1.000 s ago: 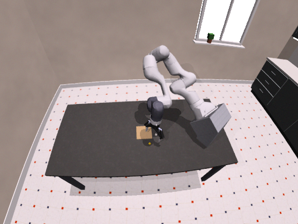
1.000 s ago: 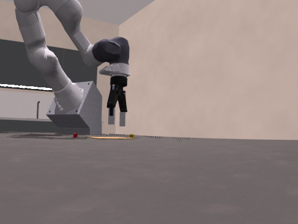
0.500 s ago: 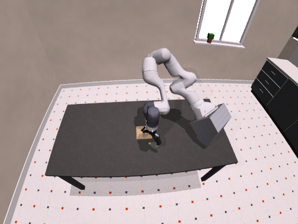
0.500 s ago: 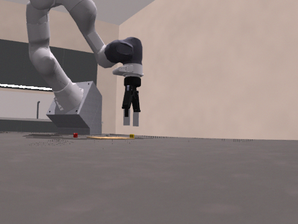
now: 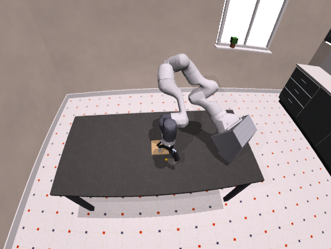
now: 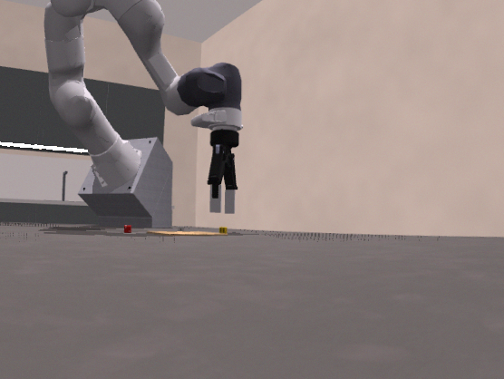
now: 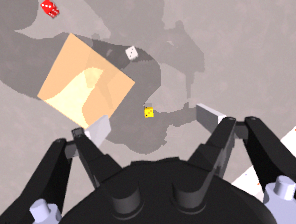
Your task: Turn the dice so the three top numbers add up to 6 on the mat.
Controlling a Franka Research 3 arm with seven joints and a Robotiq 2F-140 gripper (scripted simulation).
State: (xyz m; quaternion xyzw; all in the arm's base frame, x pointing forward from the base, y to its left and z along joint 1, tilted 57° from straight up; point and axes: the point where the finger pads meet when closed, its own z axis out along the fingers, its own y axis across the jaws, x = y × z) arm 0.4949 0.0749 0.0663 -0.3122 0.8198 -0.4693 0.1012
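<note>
Right now the yellow die is 50 mm below my hand. From my hand the other things lie so: tan mat: 140 mm to the right, 60 mm below, 10 mm ahead; red die: 220 mm to the right, 100 mm behind, 50 mm below; white die: 80 mm behind, 70 mm to the right, 50 mm below.
</note>
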